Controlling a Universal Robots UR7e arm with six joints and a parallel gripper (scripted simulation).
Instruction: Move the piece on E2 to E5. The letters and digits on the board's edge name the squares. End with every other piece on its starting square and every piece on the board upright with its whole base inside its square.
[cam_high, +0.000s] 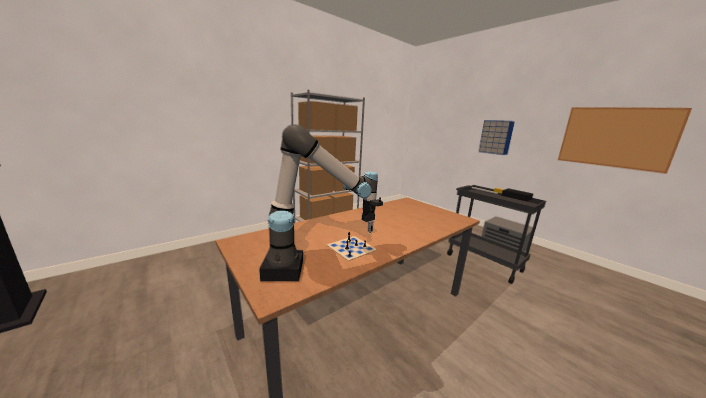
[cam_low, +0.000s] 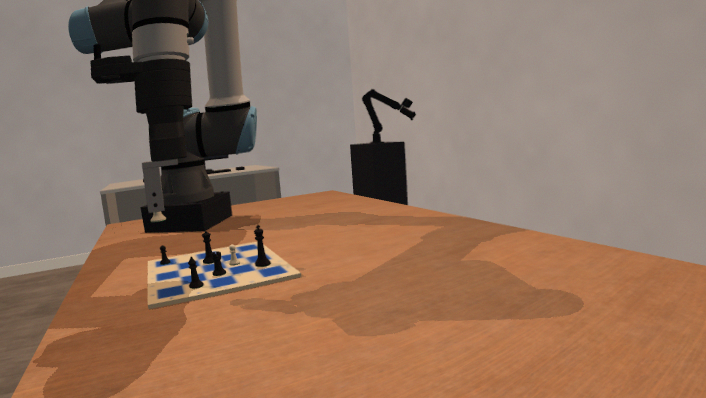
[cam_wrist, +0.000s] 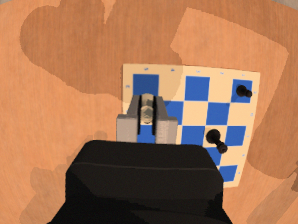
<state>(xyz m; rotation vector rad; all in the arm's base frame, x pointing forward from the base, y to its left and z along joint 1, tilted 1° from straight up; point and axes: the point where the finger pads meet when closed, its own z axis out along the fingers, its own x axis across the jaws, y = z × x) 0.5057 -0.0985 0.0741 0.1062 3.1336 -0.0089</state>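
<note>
Now: the blue-and-cream chessboard 13 cm below my hand, 8 cm to the left of it and 7 cm behind it. From my hand the other things lie so: tall black chess piece 15 cm to the left, 10 cm below, 3 cm behind; then white pawn 1 cm below.
</note>
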